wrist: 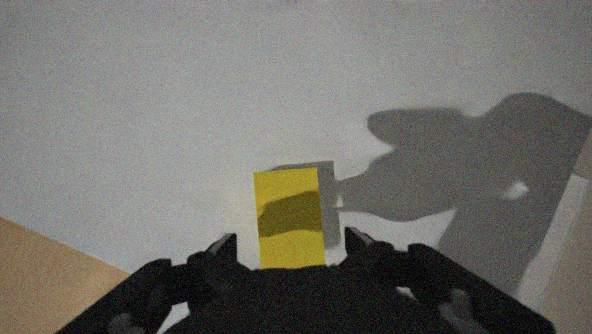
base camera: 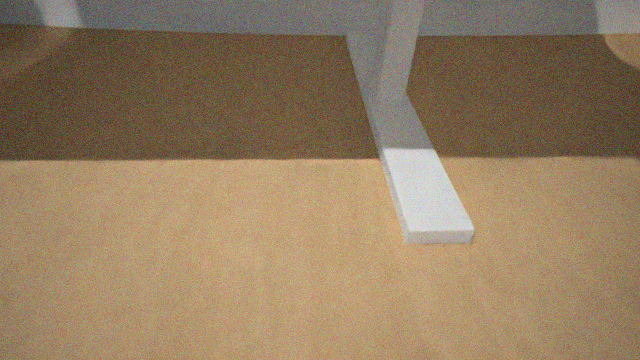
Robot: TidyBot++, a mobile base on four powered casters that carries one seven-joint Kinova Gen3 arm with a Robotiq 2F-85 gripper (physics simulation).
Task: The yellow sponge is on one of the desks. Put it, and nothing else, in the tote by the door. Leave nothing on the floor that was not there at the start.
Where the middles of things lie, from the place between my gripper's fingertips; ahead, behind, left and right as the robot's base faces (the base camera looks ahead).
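I see the yellow sponge (wrist: 289, 222), and it sits 1 cm ahead of my hand and 6 cm below it.
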